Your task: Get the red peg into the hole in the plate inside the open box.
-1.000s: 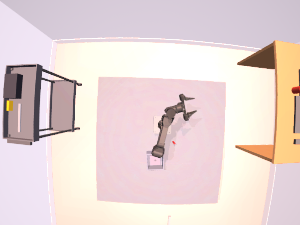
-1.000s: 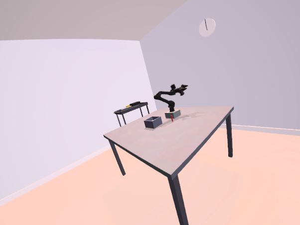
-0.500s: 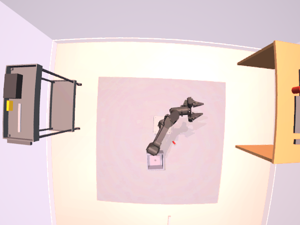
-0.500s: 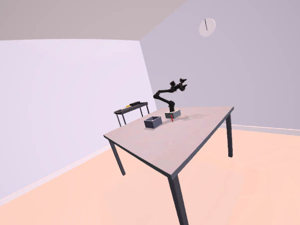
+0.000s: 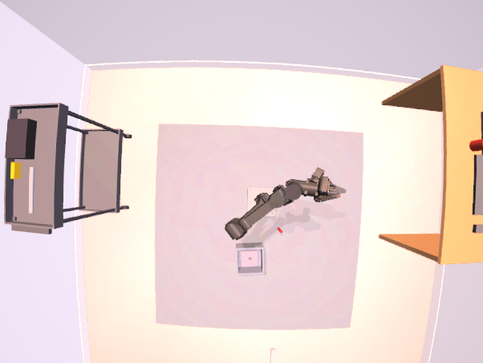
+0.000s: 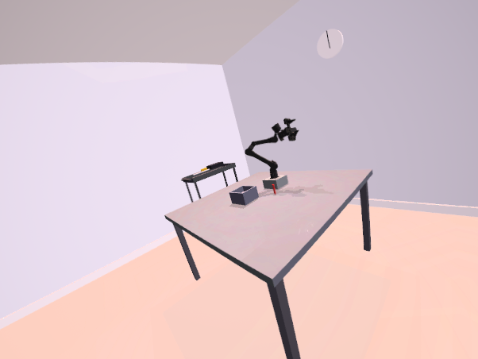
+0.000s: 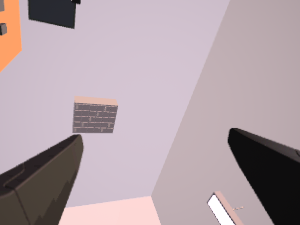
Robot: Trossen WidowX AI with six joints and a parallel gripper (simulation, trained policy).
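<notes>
Right now the red peg is 250 mm ahead of my gripper tip, 150 mm to the right of it and 440 mm below it. Also, from my gripper tip: grey box (430 mm ahead, 320 mm to the right, 460 mm below).
</notes>
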